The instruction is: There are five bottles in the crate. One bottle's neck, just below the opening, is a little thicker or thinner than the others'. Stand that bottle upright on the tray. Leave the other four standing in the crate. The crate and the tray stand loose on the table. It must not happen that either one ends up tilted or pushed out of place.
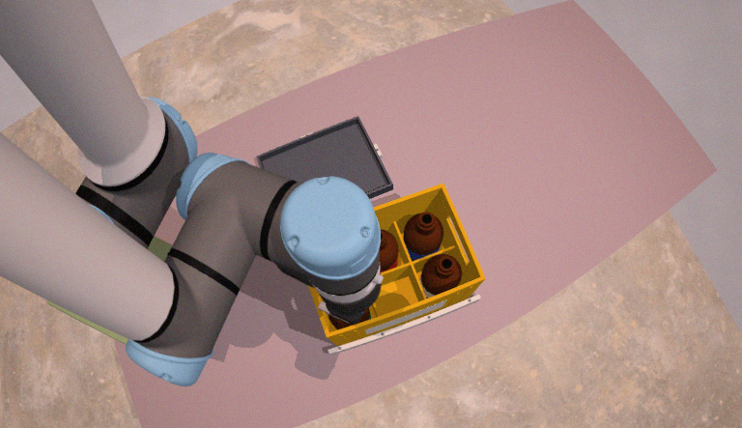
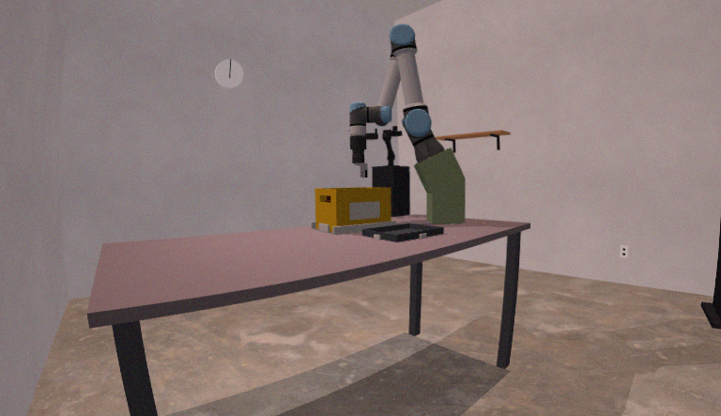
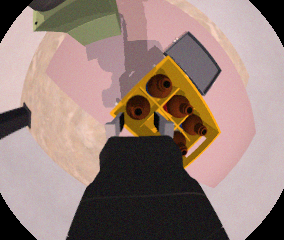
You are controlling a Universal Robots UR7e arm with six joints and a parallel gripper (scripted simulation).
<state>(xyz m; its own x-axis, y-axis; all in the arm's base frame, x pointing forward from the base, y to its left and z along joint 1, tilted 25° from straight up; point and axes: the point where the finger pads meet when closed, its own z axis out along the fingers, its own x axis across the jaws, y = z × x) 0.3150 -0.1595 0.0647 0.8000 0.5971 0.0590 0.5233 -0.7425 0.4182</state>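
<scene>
My hand is 100 mm short of the crate, 30 mm to the right of it and 150 mm above it. Also, from my hand: glass bottle 180 mm ahead, 30 mm to the right, 150 mm below; then dark tray 110 mm ahead, 310 mm to the left, 230 mm below.
</scene>
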